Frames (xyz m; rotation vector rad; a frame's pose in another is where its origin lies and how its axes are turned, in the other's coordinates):
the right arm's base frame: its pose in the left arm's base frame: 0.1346 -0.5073 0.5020 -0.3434 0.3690 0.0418
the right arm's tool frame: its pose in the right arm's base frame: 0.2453 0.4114 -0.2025 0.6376 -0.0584 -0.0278
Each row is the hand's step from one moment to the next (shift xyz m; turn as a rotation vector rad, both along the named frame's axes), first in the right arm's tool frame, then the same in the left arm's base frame.
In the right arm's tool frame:
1: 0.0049 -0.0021 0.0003 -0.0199 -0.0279 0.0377
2: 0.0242 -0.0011 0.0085 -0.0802 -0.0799 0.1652
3: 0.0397 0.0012 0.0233 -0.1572 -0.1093 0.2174
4: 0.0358 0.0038 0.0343 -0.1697 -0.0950 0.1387
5: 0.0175 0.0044 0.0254 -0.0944 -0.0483 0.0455
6: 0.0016 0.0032 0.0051 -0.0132 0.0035 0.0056
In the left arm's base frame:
1: 0.0045 -0.0023 -0.0018 -0.0121 -0.0366 0.0333
2: 0.0252 -0.0047 0.0001 -0.0406 -0.1202 0.1550
3: 0.0444 -0.0075 0.0095 -0.1031 -0.1596 0.2186
4: 0.0441 -0.0080 0.0215 -0.1351 -0.1227 0.1541
5: 0.0243 -0.0039 0.0191 -0.0834 -0.0548 0.0579
6: 0.0034 0.0015 0.0050 -0.0105 0.0024 0.0101

